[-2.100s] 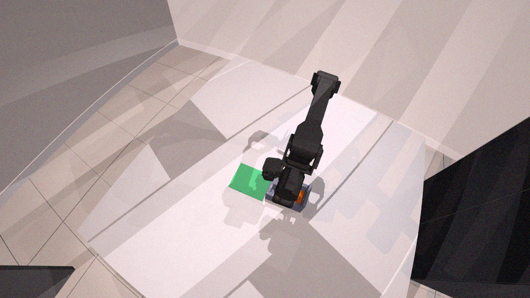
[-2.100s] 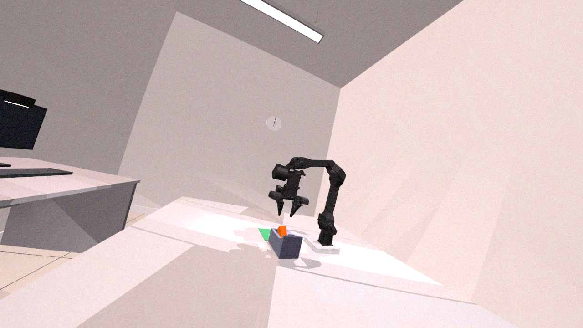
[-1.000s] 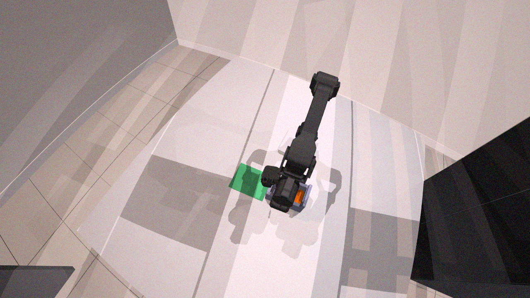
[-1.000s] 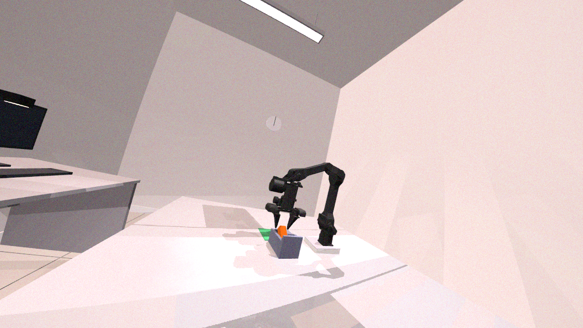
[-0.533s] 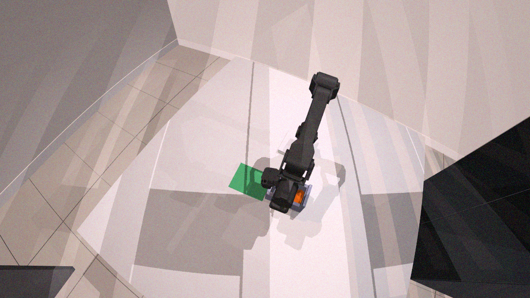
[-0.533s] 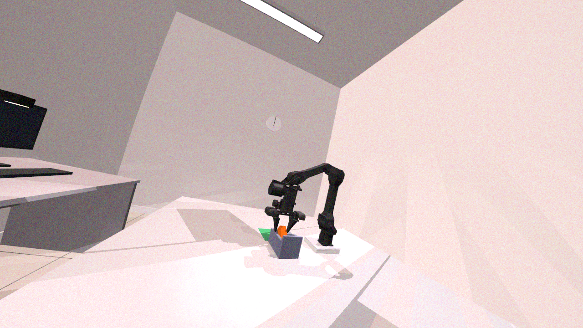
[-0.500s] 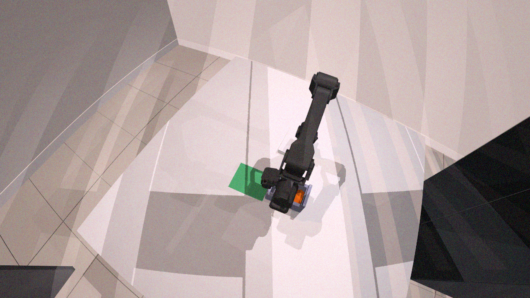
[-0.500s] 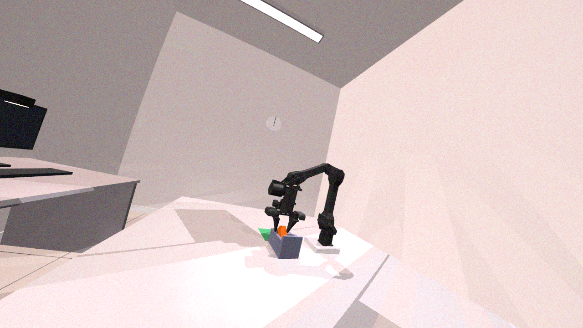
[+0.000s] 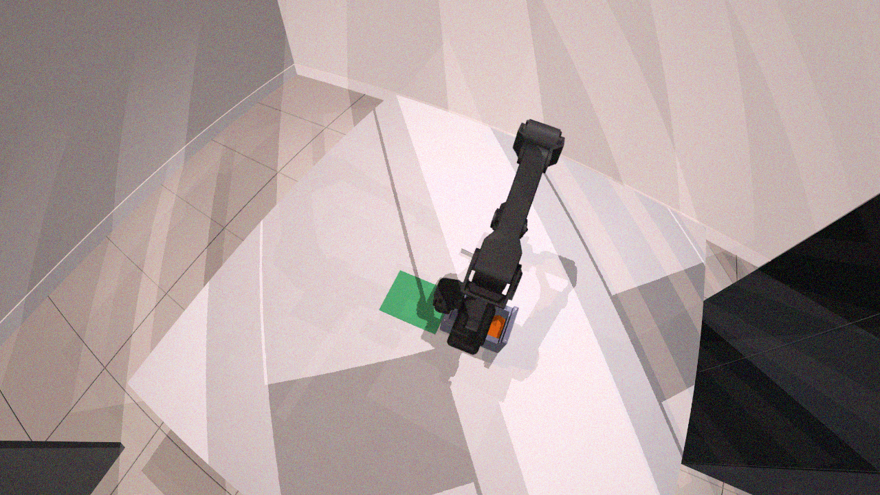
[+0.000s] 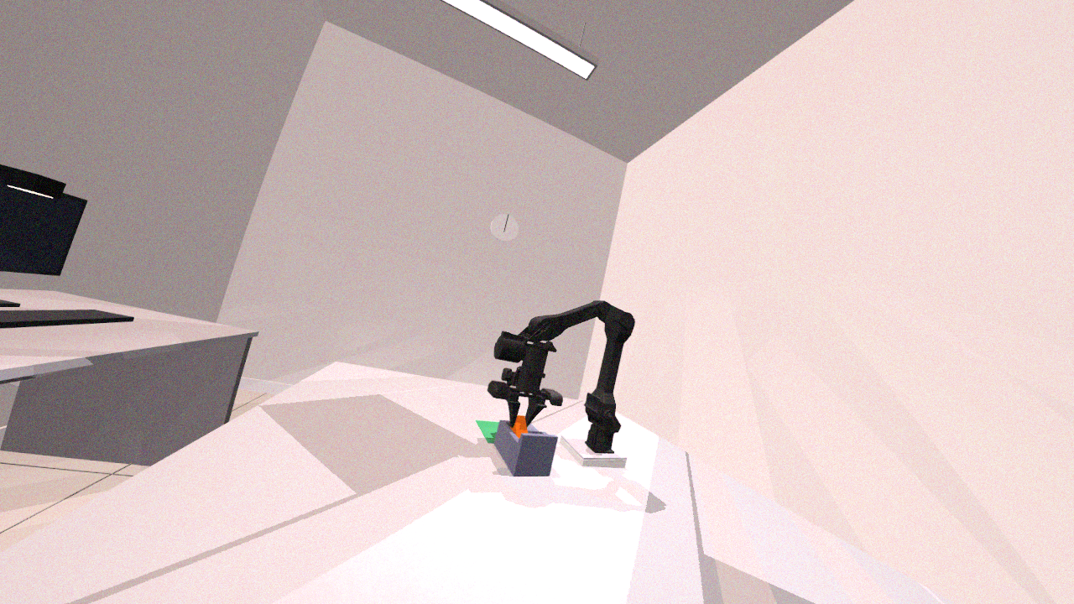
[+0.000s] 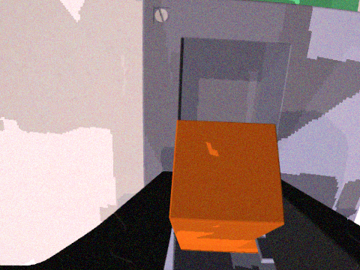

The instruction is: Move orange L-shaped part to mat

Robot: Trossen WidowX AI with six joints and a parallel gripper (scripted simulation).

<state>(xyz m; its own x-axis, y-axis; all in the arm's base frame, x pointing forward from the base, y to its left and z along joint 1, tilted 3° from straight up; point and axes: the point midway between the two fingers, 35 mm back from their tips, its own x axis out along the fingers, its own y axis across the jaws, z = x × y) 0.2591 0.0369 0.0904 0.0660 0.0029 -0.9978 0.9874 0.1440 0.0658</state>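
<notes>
Right now my gripper tip is 30 mm to the right of the orange L-shaped part, 30 mm above it and 20 mm past it. Also, from my gripper tip: green mat 140 mm to the right, 80 mm below.
</notes>
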